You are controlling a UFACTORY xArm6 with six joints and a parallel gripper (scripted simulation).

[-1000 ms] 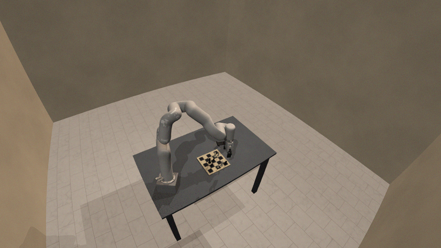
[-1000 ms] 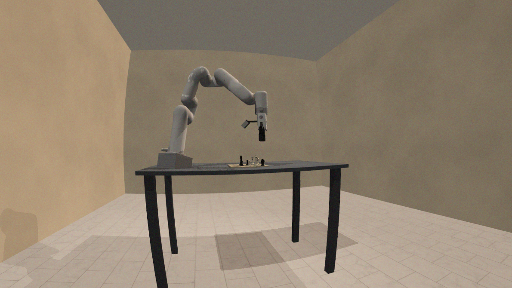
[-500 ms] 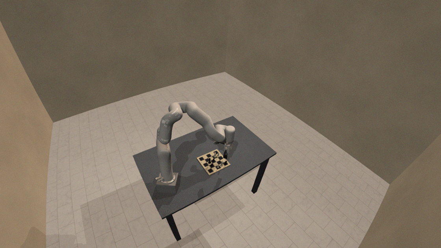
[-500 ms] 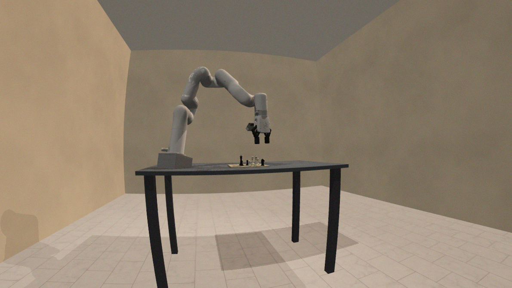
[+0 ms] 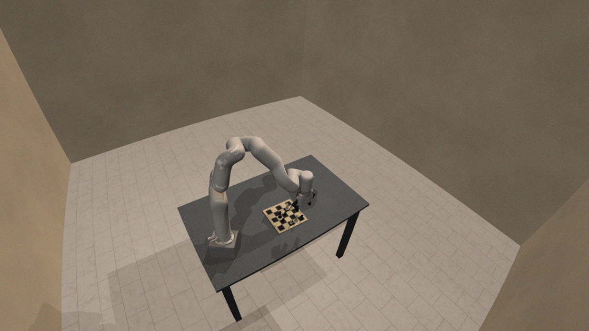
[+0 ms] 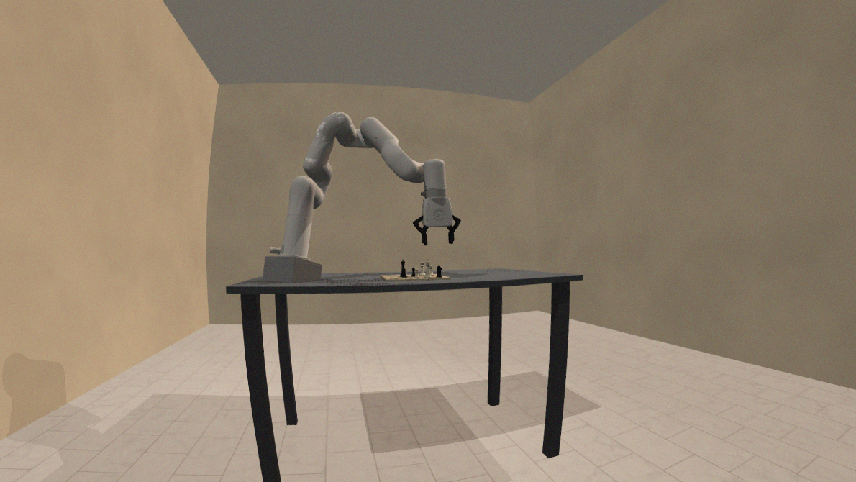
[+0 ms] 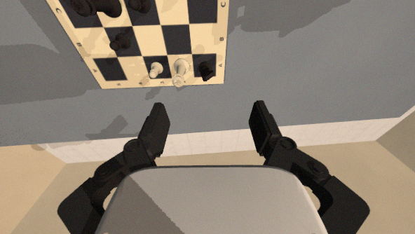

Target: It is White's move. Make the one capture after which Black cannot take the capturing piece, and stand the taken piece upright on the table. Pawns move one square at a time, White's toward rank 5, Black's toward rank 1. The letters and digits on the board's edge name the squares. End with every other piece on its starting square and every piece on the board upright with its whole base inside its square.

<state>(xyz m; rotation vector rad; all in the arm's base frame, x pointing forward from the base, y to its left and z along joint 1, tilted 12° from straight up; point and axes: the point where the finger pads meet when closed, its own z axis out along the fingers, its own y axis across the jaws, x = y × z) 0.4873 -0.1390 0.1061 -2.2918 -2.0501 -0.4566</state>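
The white bishop lies 9 cm below my hand, 4 cm behind it and 1 cm to the left of it. From my hand the other things lie so: chessboard (13 cm below, 9 cm to the left, 7 cm behind); then white pawn (11 cm below, 8 cm behind, 1 cm to the left).
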